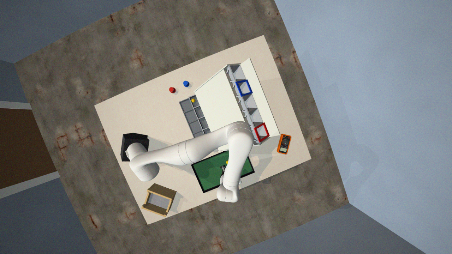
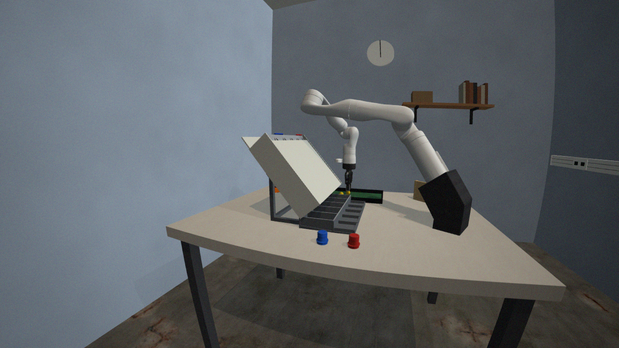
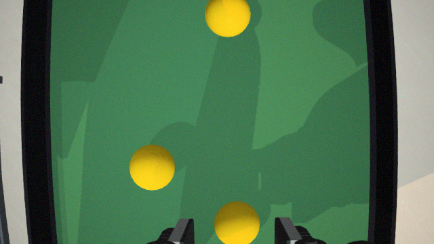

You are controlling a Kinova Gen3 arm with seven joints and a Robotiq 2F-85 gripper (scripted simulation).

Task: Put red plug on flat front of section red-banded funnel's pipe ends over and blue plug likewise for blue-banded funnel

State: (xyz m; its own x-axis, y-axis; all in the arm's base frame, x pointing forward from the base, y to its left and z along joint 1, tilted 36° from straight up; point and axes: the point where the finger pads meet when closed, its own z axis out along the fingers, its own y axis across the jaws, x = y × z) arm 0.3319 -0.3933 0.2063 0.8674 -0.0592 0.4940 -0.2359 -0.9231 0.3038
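Now: the green marble tray 1 cm behind my hand, 2 cm to the left of it and 4 cm below it. Also, from my hand: orange multimeter: 42 cm ahead, 10 cm to the right, 3 cm below; then white sloped cover: 20 cm ahead, 30 cm to the left, 16 cm above; then wooden frame: 46 cm behind, 12 cm to the left.
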